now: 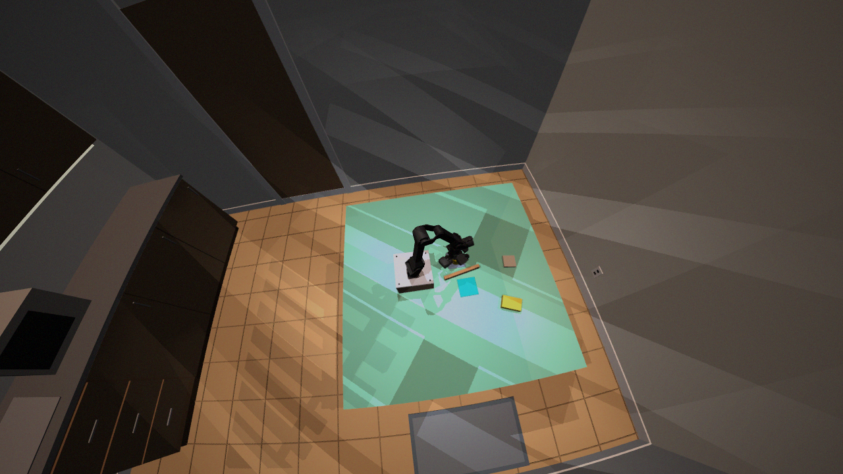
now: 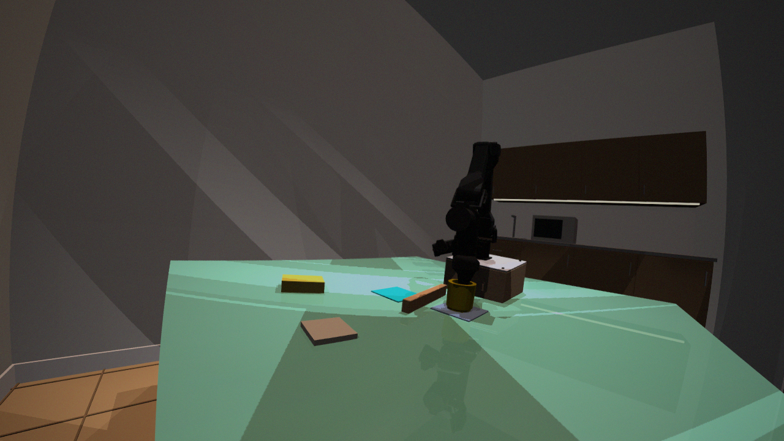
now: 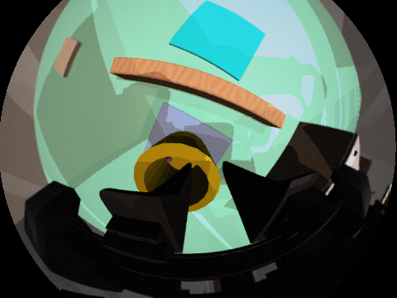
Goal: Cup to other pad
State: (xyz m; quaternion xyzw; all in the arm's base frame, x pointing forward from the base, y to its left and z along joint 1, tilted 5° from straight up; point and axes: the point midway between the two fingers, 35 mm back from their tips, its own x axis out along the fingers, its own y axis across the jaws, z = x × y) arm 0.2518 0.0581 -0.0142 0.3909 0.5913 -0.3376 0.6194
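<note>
Right now my gripper tip is 50 mm above the grey-blue pad, 30 mm short of it and 20 mm to the right of it. Round my gripper tip: teal pad: 170 mm to the right, 60 mm ahead, 50 mm below; then wooden bar: 80 mm to the right, 40 mm below, 40 mm ahead; then yellow cup: 20 mm ahead, 10 mm to the left, 10 mm below.
</note>
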